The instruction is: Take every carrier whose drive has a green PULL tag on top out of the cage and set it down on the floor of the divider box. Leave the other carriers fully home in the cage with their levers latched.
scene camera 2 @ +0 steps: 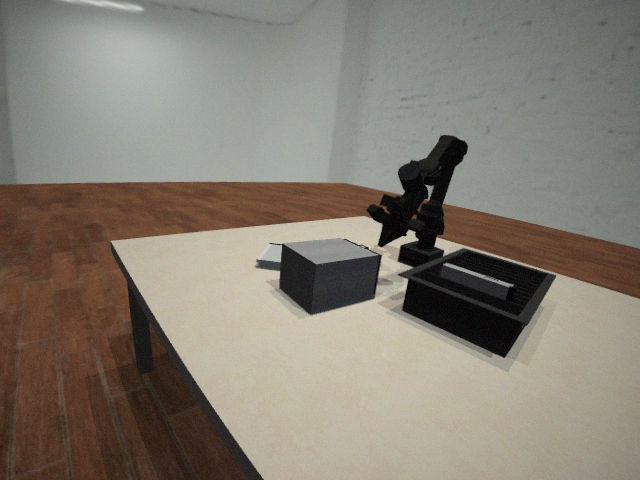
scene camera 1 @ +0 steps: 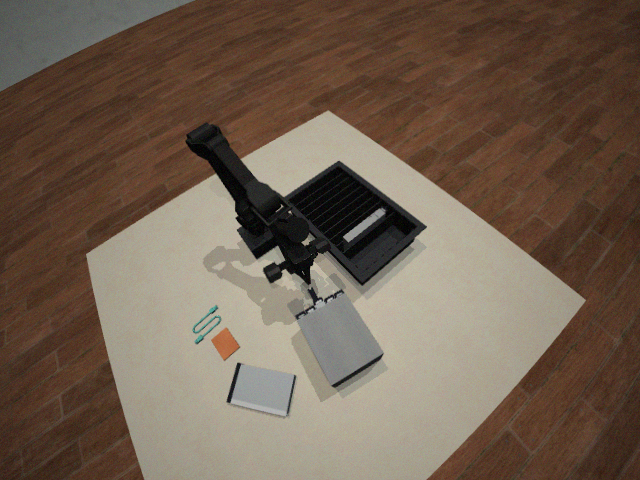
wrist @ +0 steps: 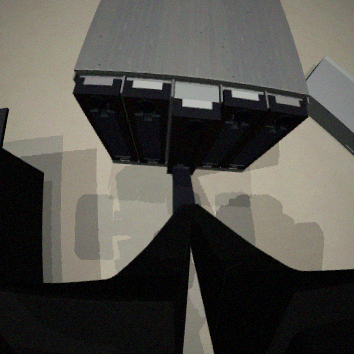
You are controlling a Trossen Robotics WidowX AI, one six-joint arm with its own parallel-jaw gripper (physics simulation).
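Frame: origin at the arm's base, x right, y ahead, z up, level; millimetres.
Seen in the pictures: gripper, fingertip midpoint: (scene camera 2: 379, 246) (scene camera 1: 309, 284) (wrist: 188, 211); arm's base at its link origin: (scene camera 2: 425, 247) (scene camera 1: 256, 228).
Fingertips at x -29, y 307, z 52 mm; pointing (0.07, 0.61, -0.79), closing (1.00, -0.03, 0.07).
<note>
Pixels of each thing's top centre, then the offset from my fingertips to it.
- grey drive cage at its top centre: (scene camera 2: 332, 248) (scene camera 1: 337, 333) dx +18, dy +159, dz +7 mm
- middle carrier at its top centre: (wrist: 197, 45) dx +13, dy +108, dz +4 mm
- black divider box at its top centre: (scene camera 2: 486, 274) (scene camera 1: 349, 212) dx -246, dy -139, dz -20 mm
- grey flat slab at its top centre: (scene camera 1: 260, 388) (scene camera 2: 280, 252) dx +268, dy +137, dz -85 mm
- teal cable at its top centre: (scene camera 1: 205, 323) dx +333, dy -131, dz -103 mm
- orange pad at its top centre: (scene camera 1: 225, 343) dx +306, dy -39, dz -107 mm
The grey drive cage (scene camera 1: 339, 338) (scene camera 2: 328, 267) (wrist: 189, 38) lies on the table with several dark carriers in its front. The middle carrier (wrist: 194, 105) sticks out a little further than its neighbours. Its lever (wrist: 182, 186) (scene camera 1: 313, 296) is swung out towards me. My gripper (wrist: 188, 211) (scene camera 1: 311, 285) (scene camera 2: 383, 243) is shut, with its fingertips right at the end of that lever. The carrier tops show pale labels, and I see no green on them. The black divider box (scene camera 1: 366, 276) (scene camera 2: 461, 319) stands to the right with one grey carrier (scene camera 1: 364, 225) (scene camera 2: 475, 281) lying in it.
A grey flat slab (scene camera 1: 262, 390) (scene camera 2: 270, 254) (wrist: 330, 95) lies beside the cage. A teal cable (scene camera 1: 205, 324) and an orange pad (scene camera 1: 225, 343) lie to the left. The arm base (scene camera 1: 256, 238) stands between the cage and the box.
</note>
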